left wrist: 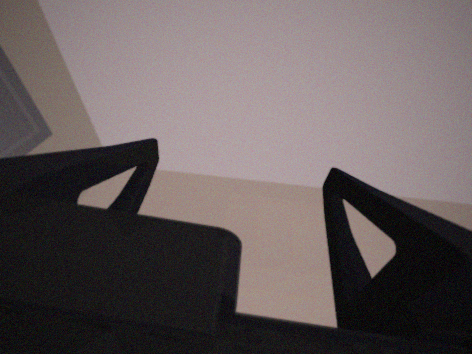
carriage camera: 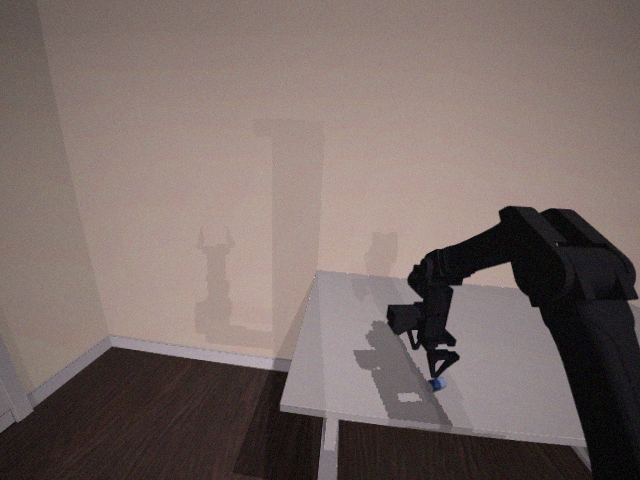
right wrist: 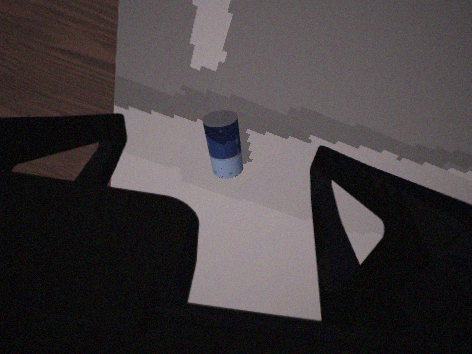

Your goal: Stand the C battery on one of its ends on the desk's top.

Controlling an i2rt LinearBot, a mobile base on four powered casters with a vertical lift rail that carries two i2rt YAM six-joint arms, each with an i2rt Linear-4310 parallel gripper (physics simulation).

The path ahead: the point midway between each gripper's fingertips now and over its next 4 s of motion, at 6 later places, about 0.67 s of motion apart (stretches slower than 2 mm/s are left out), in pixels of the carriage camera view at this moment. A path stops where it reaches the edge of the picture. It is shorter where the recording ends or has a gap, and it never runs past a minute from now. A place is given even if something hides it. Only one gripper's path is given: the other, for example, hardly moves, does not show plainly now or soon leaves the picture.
My right gripper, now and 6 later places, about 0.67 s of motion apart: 423,362; 418,385; 421,371; 418,382; 416,385; 421,372; 430,372
